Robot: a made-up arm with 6 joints.
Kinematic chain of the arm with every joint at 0, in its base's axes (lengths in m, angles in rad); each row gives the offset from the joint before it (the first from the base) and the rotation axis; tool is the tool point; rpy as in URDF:
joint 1: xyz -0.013 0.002 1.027 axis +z
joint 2: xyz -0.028 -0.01 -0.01 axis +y
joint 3: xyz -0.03 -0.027 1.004 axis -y
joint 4: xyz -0.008 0.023 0 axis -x
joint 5: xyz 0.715 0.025 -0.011 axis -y
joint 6: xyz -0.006 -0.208 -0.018 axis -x
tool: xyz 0.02 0.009 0 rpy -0.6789 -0.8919 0.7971
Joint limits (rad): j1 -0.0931..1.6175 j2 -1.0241..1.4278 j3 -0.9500..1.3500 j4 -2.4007..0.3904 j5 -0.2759..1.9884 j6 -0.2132..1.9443
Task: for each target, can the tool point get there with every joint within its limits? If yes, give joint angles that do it. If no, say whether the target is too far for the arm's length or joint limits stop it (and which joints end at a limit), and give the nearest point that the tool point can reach.
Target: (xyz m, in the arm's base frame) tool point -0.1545 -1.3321 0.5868
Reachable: no: joint limits stop it (at a limit: joint 1, joint 2, joint 3, joint 6) | nearest point 0.3740 -0.2333 0.7053 | short by 1.225 m
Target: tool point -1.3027 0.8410 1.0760
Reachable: no: joint limits stop it (at a limit: joint 1, joint 4, joint 5, joint 6) | nearest point -0.2054 0.8923 1.0760 | short by 1.099 m
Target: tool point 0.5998 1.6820 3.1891
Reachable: no: too far | nearest point 0.3618 1.0295 2.3587 | short by 1.083 m
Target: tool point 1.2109 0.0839 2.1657
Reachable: yes | joints 0.2204 0.6629 1.1285 0.1135 1.0845 -0.0131
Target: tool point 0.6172 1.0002 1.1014
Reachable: yes | joints 1.0686 0.8671 0.1822 -1.2354 1.4561 0.2259
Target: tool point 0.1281 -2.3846 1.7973
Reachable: no: too far | nearest point 0.0750 -1.4872 1.9585 | short by 0.913 m
